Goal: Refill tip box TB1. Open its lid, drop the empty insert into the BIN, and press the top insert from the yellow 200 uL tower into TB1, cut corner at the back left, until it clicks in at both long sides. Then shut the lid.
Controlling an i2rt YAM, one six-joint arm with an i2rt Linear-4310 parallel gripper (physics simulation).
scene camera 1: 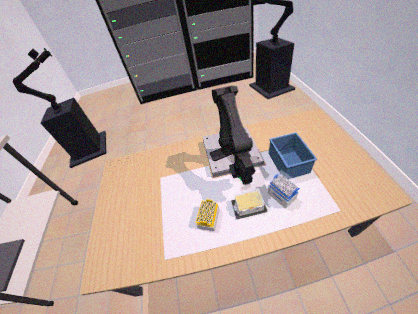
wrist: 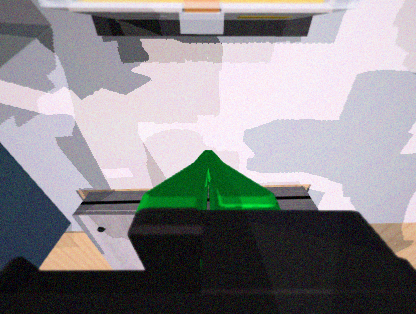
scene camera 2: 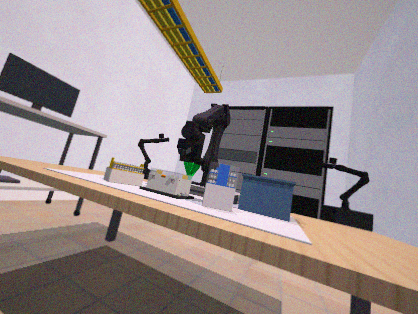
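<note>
Tip box TB1 (scene camera 1: 249,204) (scene camera 2: 167,184) stands mid-mat in a dark holder; its clear lid looks shut over a yellow insert. In the wrist view its near edge with a latch (wrist: 201,23) shows at the top. My gripper (scene camera 2: 190,175) (wrist: 208,157) is shut and empty, its green fingertips together, above the mat between TB1 and the arm's base. The yellow tower (scene camera 1: 207,214) (scene camera 2: 124,176) stands left of TB1, its top insert full of holes. The blue bin (scene camera 1: 292,156) (scene camera 2: 266,197) (wrist: 25,212) stands at the back right; its inside is partly hidden.
A white box with blue inserts (scene camera 1: 283,191) (scene camera 2: 219,194) stands between TB1 and the bin. The arm's grey base plate (scene camera 1: 212,165) (wrist: 114,240) lies behind the white mat (scene camera 1: 180,240) on the wooden table (scene camera 1: 122,225).
</note>
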